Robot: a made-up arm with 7 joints.
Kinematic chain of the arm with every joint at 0, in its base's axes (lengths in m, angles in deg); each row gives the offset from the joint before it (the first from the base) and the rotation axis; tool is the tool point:
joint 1: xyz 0 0 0.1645 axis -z
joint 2: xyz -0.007 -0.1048 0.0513 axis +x
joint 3: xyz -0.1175 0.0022 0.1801 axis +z
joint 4: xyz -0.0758 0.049 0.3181 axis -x
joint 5: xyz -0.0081 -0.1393 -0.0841 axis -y
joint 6: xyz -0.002 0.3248 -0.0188 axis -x
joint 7: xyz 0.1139 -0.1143 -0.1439 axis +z
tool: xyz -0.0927 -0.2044 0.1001
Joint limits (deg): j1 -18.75..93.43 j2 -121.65..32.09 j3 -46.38..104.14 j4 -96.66..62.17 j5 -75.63..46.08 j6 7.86..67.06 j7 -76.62..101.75
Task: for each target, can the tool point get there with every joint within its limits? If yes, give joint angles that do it. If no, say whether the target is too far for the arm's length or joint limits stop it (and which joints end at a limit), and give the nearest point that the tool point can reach.
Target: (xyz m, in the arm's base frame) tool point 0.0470 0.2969 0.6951
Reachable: yes | joints 5.92 -37.47 -7.75 9.82 -3.92 57.07 48.80
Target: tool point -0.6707 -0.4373 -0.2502
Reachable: no: joint limits stop it (at a limit: joint 1, joint 2, joint 5, joint 6, joint 7) | nearest point -0.4681 -0.1107 -0.1631 | short by 0.394 m
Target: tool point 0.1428 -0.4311 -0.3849
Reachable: no: joint limits stop it (at a limit: joint 1, joint 2, joint 5, joint 6, joint 7) | nearest point 0.2002 -0.2586 -0.2758 | short by 0.212 m
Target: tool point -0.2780 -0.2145 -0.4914
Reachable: no: joint limits stop it (at a limit: joint 1, joint 2, joint 5, joint 6, joint 7) | nearest point -0.2622 -0.0749 -0.3653 | short by 0.189 m
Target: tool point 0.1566 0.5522 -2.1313
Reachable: no: too far | nearest point 0.0758 0.2675 -0.4723 | short by 1.685 m
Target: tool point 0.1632 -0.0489 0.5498
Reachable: yes | joints 62.80 -28.17 84.67 49.85 -54.19 12.83 61.06
